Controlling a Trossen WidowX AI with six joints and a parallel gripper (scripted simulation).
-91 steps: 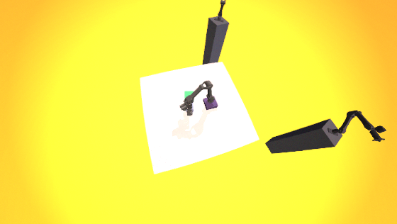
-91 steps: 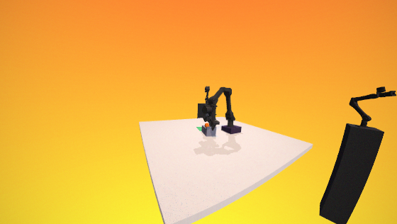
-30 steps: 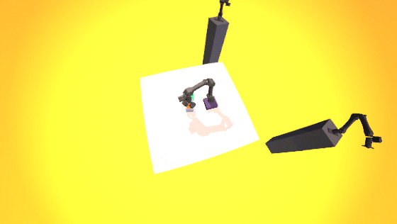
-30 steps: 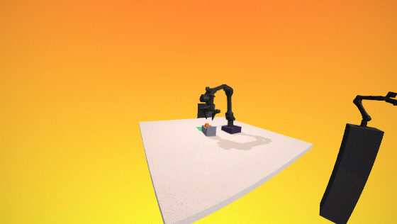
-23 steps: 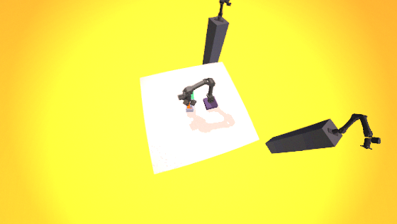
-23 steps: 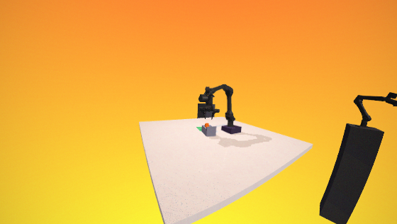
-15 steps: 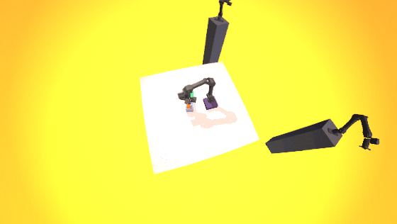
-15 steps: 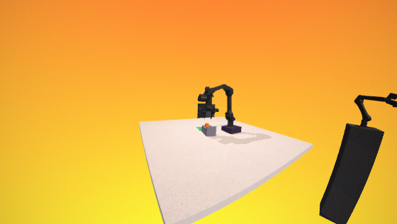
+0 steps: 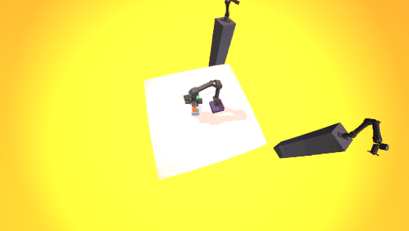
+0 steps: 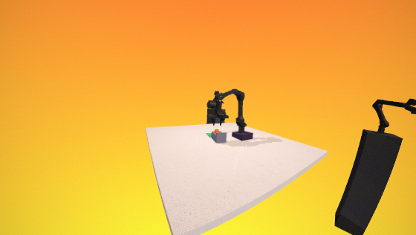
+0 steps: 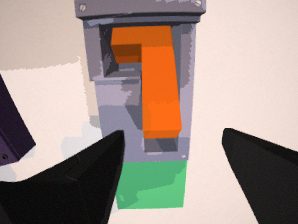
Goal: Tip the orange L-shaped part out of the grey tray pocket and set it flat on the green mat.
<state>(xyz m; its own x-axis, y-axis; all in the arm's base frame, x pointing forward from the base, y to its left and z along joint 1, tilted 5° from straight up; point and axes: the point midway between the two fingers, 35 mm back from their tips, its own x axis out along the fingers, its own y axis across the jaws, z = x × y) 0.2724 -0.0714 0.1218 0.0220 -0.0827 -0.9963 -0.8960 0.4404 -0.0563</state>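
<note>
Right now my gripper tip is 9 cm above the orange L-shaped part and 4 cm to the right of it. The rest, counted from my gripper tip: green mat (14 cm below, 12 cm to the right, 8 cm behind).
</note>
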